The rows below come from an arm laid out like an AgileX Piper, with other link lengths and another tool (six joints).
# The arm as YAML. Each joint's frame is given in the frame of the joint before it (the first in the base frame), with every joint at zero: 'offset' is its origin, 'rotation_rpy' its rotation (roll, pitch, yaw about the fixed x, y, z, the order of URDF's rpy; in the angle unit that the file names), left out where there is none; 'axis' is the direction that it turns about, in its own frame. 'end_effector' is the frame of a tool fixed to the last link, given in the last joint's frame.
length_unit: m
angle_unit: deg
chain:
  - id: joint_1
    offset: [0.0, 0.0, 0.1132]
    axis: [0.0, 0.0, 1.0]
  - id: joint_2
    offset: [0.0, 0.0, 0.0]
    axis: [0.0, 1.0, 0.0]
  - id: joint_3
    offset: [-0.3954, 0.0, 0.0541]
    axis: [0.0, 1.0, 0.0]
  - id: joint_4
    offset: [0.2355, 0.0, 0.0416]
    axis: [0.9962, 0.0, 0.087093]
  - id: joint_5
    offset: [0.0, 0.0, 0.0]
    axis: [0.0, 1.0, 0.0]
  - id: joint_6
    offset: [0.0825, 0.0, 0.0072]
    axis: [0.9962, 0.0, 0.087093]
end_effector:
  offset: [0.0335, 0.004, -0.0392]
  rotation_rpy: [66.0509, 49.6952, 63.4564]
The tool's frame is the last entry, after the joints.
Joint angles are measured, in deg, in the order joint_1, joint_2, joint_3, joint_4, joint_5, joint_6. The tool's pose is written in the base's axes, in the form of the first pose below.
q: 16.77, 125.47, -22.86, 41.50, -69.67, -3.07
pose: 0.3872 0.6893 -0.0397 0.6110 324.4 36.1 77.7
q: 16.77, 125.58, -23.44, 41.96, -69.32, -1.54
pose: 0.4021 0.6817 -0.0345 0.6103 327.2 37.5 77.1
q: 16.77, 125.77, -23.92, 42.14, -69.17, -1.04
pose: 0.4074 0.6785 -0.0324 0.6104 329.6 38.4 76.3
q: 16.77, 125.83, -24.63, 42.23, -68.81, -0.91
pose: 0.4109 0.6761 -0.0294 0.6109 332.9 39.7 76.1
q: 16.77, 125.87, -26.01, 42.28, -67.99, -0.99
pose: 0.4150 0.6733 -0.0240 0.6115 339.2 42.3 76.1
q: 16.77, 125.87, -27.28, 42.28, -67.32, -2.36
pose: 0.4093 0.6749 -0.0235 0.6136 344.7 43.9 76.5
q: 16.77, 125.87, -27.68, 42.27, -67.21, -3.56
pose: 0.4019 0.6776 -0.0262 0.6153 346.3 43.9 76.8
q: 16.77, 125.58, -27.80, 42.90, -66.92, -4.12
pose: 0.4029 0.6766 -0.0301 0.6156 346.1 43.0 78.3
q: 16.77, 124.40, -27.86, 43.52, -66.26, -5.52
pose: 0.4005 0.6762 -0.0332 0.6175 345.3 42.0 84.5
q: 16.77, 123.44, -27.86, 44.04, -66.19, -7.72
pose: 0.3902 0.6774 -0.0400 0.6223 344.6 40.0 90.2
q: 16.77, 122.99, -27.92, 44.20, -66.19, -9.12
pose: 0.3823 0.6790 -0.0440 0.6252 344.5 39.0 93.0
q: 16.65, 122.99, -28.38, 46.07, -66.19, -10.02
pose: 0.3887 0.6730 -0.0562 0.6268 345.3 36.0 93.7
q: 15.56, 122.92, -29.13, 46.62, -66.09, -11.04
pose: 0.3932 0.6672 -0.0652 0.6293 349.1 29.3 95.1
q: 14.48, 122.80, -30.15, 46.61, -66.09, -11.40
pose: 0.3992 0.6589 -0.0671 0.6341 355.0 24.0 97.4
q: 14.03, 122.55, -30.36, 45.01, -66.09, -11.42
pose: 0.3929 0.6604 -0.0590 0.6372 357.7 23.4 99.3
